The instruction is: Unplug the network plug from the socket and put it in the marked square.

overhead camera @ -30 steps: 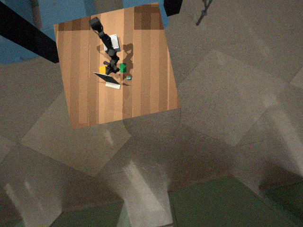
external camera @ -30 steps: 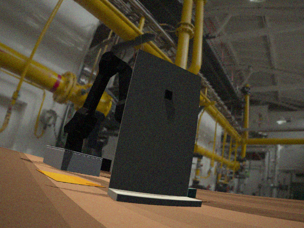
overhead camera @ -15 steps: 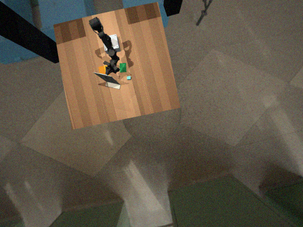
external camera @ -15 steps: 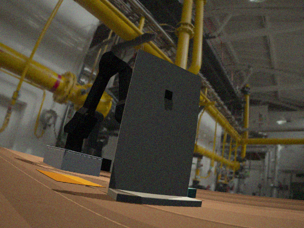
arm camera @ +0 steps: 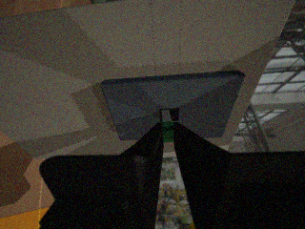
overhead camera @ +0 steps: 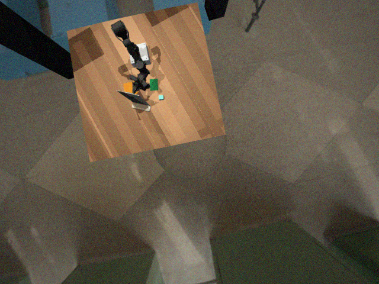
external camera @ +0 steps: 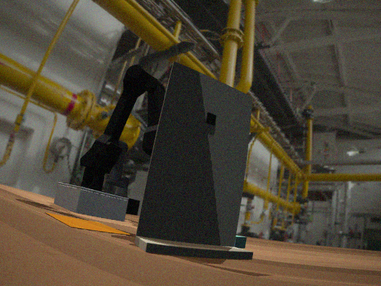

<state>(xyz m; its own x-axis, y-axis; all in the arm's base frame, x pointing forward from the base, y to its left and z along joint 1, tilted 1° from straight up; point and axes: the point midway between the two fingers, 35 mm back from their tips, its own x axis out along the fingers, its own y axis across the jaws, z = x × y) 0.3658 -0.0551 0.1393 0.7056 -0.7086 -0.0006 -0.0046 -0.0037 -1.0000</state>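
The orange marked square is 21 cm below my gripper tip, 15 cm behind it and 8 cm to the right of it. Round my gripper tip: teal cube (20 cm below, 18 cm to the left, 2 cm ahead); then network plug (1 cm ahead); then upright panel (8 cm below, 3 cm ahead, 2 cm to the right).
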